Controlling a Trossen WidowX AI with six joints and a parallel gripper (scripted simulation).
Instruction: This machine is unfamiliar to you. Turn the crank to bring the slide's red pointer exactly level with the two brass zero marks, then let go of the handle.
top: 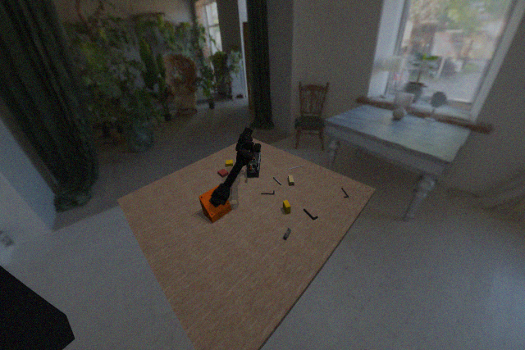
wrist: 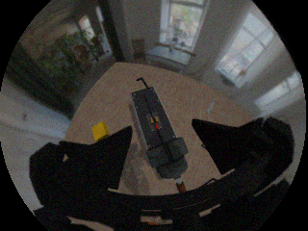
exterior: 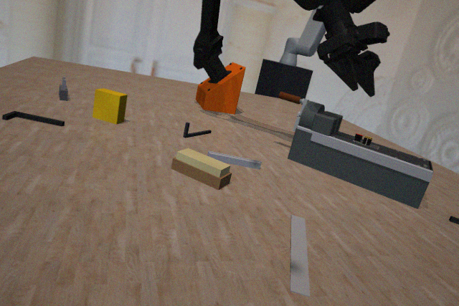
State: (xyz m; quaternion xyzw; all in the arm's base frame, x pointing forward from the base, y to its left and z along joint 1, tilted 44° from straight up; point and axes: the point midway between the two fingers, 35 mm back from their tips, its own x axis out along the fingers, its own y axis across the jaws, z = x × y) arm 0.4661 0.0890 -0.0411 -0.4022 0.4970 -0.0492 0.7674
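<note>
Now: the brown crank handle 12 cm behind my gripper tip, 8 cm to the right of it and 5 cm below it. The rest, counted from my gripper tip: red pointer (9 cm below, 2 cm ahead, 1 cm to the left); then red block (18 cm behind, 17 cm to the left, 16 cm below); then grey bar (24 cm to the right, 16 cm below, 2 cm behind).
</note>
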